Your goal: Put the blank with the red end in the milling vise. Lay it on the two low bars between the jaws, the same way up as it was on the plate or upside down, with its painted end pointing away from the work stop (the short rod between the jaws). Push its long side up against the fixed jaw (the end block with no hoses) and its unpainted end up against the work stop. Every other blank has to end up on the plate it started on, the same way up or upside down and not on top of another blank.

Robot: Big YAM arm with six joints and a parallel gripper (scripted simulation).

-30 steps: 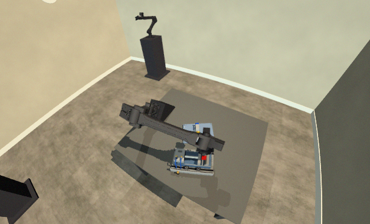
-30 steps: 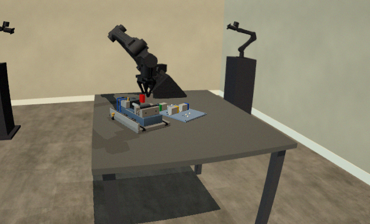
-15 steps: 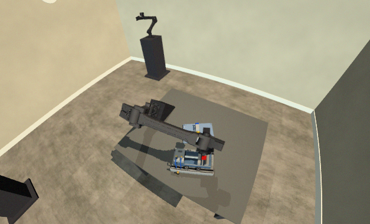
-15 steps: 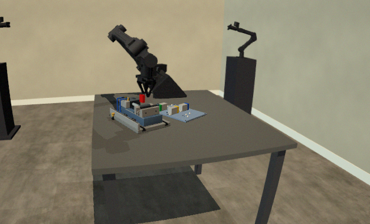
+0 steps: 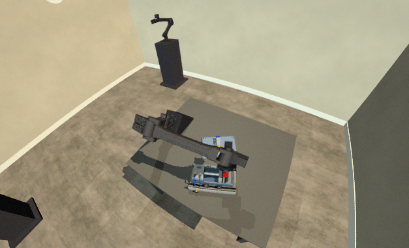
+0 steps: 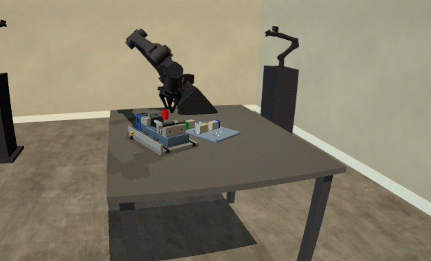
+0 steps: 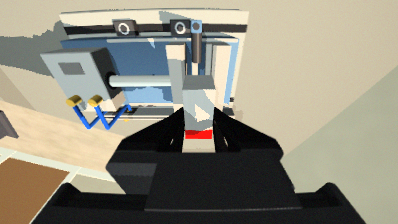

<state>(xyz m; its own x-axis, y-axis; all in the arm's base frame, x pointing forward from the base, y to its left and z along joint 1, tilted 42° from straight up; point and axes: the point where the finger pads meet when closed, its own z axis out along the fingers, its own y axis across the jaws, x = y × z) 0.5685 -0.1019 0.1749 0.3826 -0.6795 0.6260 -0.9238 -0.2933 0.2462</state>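
Now: the grey bar with red end 20 mm below my hand. From my hand the other things lie so: fixed jaw 80 mm below, 20 mm ahead, 10 mm to the left; moving jaw 80 mm below, 30 mm behind, 10 mm to the right; work stop rod 70 mm below, 50 mm to the left, 20 mm behind.
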